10 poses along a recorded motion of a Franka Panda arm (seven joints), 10 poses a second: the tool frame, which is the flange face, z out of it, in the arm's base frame.
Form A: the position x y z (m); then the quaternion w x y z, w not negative.
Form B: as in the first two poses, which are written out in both.
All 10 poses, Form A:
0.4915, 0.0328, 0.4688, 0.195, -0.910, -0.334, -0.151
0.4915, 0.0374, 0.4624, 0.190, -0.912, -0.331, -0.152
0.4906, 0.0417, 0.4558, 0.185, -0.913, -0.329, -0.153
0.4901, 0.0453, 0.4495, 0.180, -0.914, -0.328, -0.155
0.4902, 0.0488, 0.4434, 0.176, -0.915, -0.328, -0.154
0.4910, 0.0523, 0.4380, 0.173, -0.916, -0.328, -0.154
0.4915, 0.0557, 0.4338, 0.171, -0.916, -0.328, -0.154
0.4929, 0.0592, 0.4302, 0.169, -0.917, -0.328, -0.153
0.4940, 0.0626, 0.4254, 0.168, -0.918, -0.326, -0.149
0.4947, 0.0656, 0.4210, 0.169, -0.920, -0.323, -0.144
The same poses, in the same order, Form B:
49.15, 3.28, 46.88, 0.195, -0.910, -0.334, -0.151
49.15, 3.74, 46.24, 0.190, -0.912, -0.331, -0.152
49.06, 4.17, 45.58, 0.185, -0.913, -0.329, -0.153
49.01, 4.53, 44.95, 0.180, -0.914, -0.328, -0.155
49.02, 4.88, 44.34, 0.176, -0.915, -0.328, -0.154
49.10, 5.23, 43.80, 0.173, -0.916, -0.328, -0.154
49.15, 5.57, 43.38, 0.171, -0.916, -0.328, -0.154
49.29, 5.92, 43.02, 0.169, -0.917, -0.328, -0.153
49.40, 6.26, 42.54, 0.168, -0.918, -0.326, -0.149
49.47, 6.56, 42.10, 0.169, -0.920, -0.323, -0.144

